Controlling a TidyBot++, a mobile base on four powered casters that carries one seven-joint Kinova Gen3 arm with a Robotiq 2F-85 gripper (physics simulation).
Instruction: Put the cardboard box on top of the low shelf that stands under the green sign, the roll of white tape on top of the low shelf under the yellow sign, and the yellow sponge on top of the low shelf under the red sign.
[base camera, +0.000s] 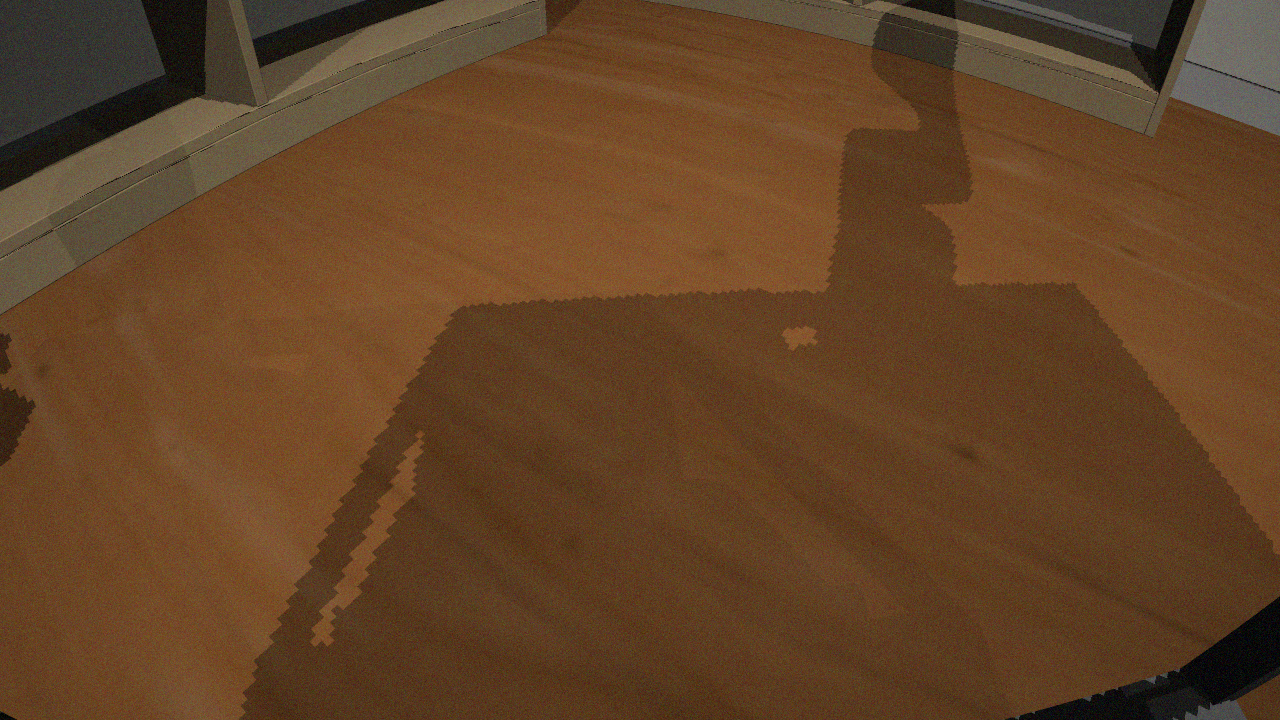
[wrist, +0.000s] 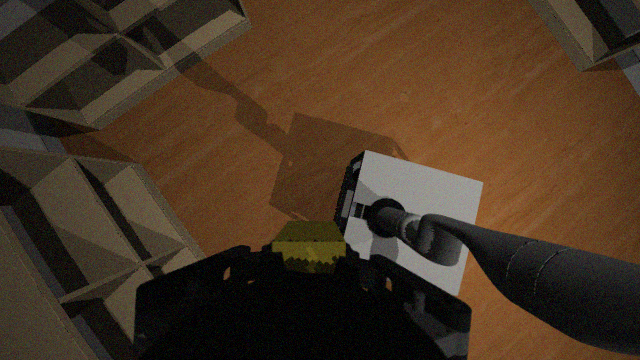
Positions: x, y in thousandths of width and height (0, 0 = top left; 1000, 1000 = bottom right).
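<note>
There's a yellow sponge (wrist: 487, 688) here, though in the base camera view the sponge is out of frame. You also have my gripper (wrist: 487, 682) in the scene.
</note>
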